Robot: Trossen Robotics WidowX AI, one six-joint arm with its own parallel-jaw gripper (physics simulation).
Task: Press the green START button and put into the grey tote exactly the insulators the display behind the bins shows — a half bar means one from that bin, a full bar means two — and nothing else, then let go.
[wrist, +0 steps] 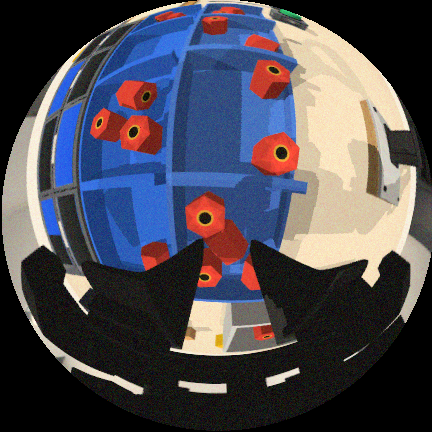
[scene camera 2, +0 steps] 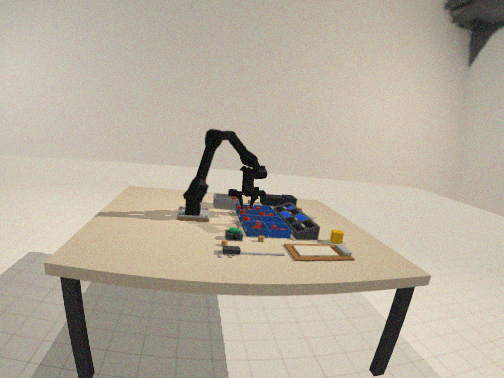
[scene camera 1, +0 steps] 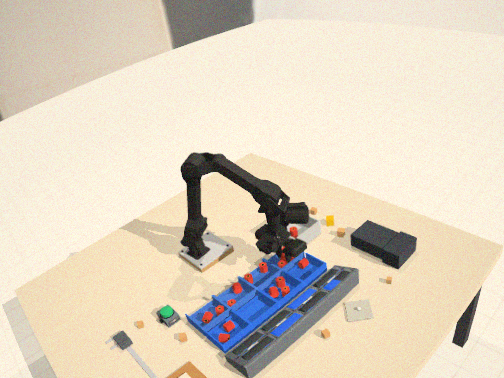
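Where they show: gripper, fingertip midpoint: (wrist: 226,244) (scene camera 1: 284,259); arm's base at its link origin: (scene camera 2: 191,213) (scene camera 1: 198,251).
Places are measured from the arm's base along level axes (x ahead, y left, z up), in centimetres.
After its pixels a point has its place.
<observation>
The blue bin tray (scene camera 1: 250,309) (scene camera 2: 262,222) (wrist: 225,120) holds several red hexagonal insulators. My gripper (scene camera 1: 289,256) {x 28.6, y 13.5, z -0.4 cm} (scene camera 2: 247,205) {x 28.6, y 13.5, z -0.4 cm} (wrist: 226,244) {x 28.6, y 13.5, z -0.4 cm} is open and low over the end bin nearest the grey tote (scene camera 1: 311,229) {x 29.0, y 28.5, z 2.4 cm} (scene camera 2: 222,201) {x 17.4, y 21.4, z 1.6 cm} (wrist: 241,336) {x 26.0, y 33.1, z 0.3 cm}. Its fingertips flank a red insulator (wrist: 228,243) {x 28.5, y 12.7, z 0.8 cm} that lies on its side, with an upright one (wrist: 204,217) {x 30.0, y 10.7, z 0.9 cm} just beyond. Nothing is gripped. One red insulator (scene camera 1: 293,231) {x 24.9, y 23.6, z 3.2 cm} (wrist: 264,332) {x 24.7, y 23.3, z 3.3 cm} lies in the tote. The display (scene camera 1: 307,327) {x 52.8, y -5.1, z -0.8 cm} (scene camera 2: 307,229) {x 46.0, y -25.6, z 1.9 cm} behind the bins shows blue bars. The green START button (scene camera 1: 166,311) {x 15.5, y -26.6, z 1.7 cm} (scene camera 2: 234,230) {x 14.6, y -28.1, z 1.6 cm} (wrist: 289,14) is at the tray's other end.
A black box (scene camera 1: 385,244) {x 55.7, y 33.4, z 3.0 cm}, a yellow cube (scene camera 1: 329,220) (scene camera 2: 337,236) and small brown cubes lie beyond the tote. A grey plate (scene camera 1: 358,310) {x 61.1, y 8.3, z -1.6 cm} lies behind the display. A wooden frame (scene camera 2: 292,252) {x 33.3, y -43.0, z -1.6 cm} and a grey-handled tool (scene camera 1: 123,339) {x 11.7, y -42.1, z -0.4 cm} lie near the button.
</observation>
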